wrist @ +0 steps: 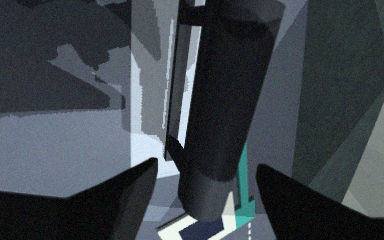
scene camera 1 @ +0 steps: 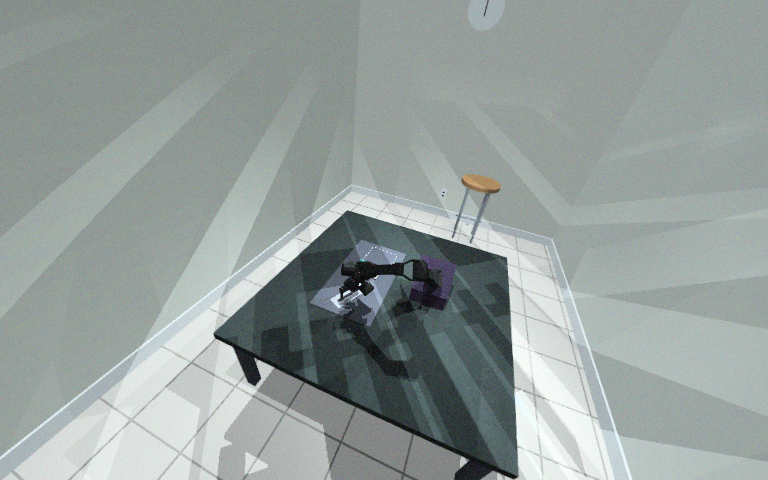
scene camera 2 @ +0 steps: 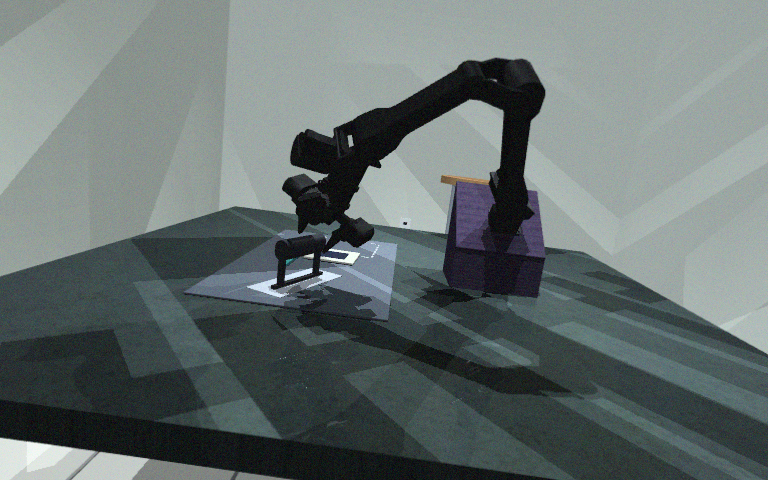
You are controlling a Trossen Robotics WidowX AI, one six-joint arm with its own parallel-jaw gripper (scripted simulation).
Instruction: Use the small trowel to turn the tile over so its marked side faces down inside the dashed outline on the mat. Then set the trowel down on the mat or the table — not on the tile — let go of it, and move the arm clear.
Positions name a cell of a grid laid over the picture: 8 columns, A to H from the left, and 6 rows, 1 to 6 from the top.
Labels:
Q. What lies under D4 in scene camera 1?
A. A grey mat.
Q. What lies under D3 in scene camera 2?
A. My gripper.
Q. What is my gripper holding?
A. Nothing.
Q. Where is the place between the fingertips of my gripper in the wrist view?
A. At E5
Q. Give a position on a teal piece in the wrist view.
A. At F6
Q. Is my gripper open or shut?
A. Open.

